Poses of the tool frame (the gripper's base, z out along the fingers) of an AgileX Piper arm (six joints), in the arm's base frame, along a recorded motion.
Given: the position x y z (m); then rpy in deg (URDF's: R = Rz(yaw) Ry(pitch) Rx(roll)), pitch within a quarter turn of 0, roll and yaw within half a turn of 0.
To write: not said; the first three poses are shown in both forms.
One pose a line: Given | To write
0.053 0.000 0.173 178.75 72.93 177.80 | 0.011 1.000 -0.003 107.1 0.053 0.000 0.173
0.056 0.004 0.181 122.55 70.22 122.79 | 0.130 0.982 0.134 101.7 0.056 0.004 0.181
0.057 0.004 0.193 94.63 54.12 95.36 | 0.281 0.914 0.292 98.4 0.057 0.004 0.193
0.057 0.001 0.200 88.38 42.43 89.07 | 0.371 0.846 0.382 98.4 0.057 0.001 0.200
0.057 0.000 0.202 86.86 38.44 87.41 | 0.401 0.820 0.409 98.6 0.057 0.000 0.202
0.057 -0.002 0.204 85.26 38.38 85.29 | 0.409 0.815 0.410 97.1 0.057 -0.002 0.204
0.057 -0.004 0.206 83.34 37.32 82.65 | 0.426 0.804 0.415 95.6 0.057 -0.004 0.206
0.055 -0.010 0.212 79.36 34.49 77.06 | 0.464 0.774 0.430 92.3 0.055 -0.010 0.212
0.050 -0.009 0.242 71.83 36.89 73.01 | 0.430 0.783 0.449 86.6 0.050 -0.009 0.242
